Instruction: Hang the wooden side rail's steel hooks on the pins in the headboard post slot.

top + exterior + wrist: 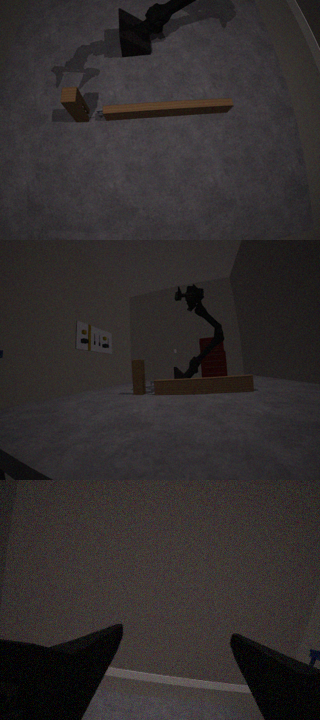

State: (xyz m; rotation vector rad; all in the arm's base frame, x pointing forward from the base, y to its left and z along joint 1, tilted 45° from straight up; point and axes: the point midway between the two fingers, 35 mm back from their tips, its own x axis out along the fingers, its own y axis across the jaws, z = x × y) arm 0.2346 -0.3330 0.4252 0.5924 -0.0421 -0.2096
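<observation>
The headboard post is 53 cm below my gripper tip, 28 cm to the right of it and 9 cm ahead of it.
</observation>
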